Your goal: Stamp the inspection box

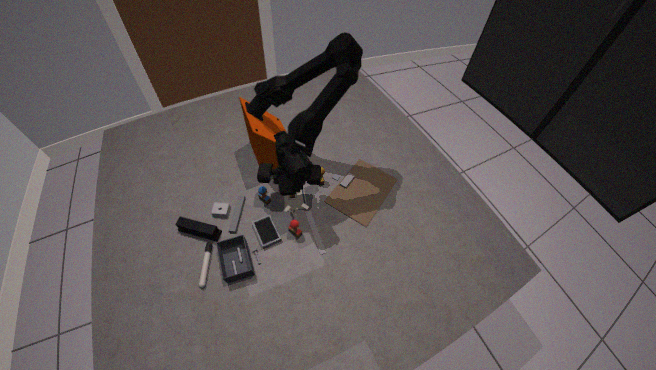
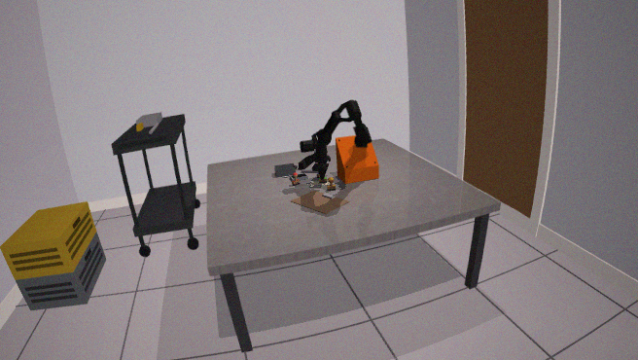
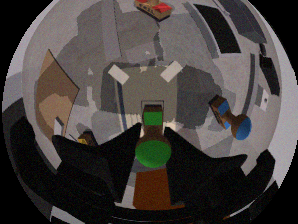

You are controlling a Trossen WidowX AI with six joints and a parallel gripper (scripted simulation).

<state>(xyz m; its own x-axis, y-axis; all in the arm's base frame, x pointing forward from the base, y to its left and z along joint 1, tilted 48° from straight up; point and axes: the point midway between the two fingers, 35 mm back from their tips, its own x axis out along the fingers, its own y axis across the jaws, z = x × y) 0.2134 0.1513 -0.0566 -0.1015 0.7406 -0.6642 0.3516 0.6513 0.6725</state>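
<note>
Right now the green-knobbed stamp is right at my gripper tip. The rest, counted from my gripper tip: yellow-knobbed stamp 11 cm to the left, 2 cm behind; then cream inspection card 3 cm below, 1 cm ahead; then blue stamp 9 cm to the right.
</note>
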